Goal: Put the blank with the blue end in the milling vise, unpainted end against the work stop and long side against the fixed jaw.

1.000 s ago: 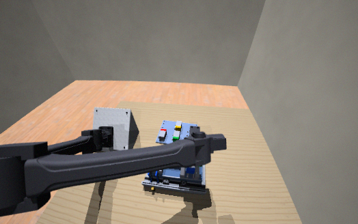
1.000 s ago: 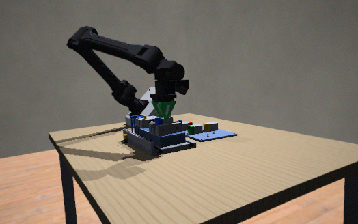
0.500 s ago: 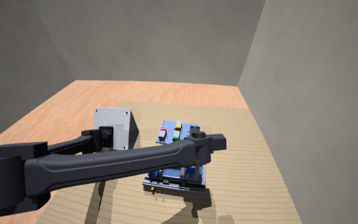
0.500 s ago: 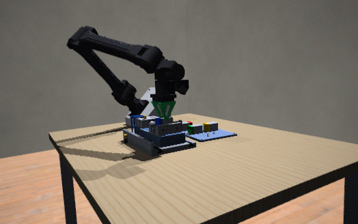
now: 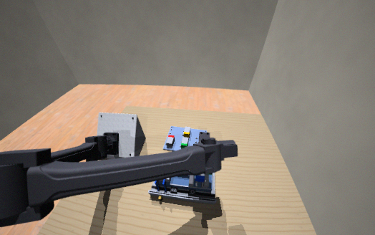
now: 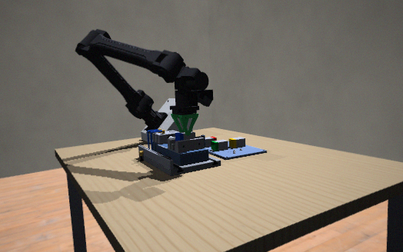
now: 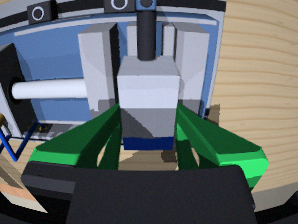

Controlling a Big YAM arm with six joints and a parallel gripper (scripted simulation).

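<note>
Now: the blue-ended blank 2 cm below my hand. Also, from my hand: dark work stop rod 5 cm to the left, 3 cm below; green-ended blank 8 cm behind, 21 cm to the left, 9 cm below; vise 7 cm behind, 1 cm to the left, 8 cm below.
</note>
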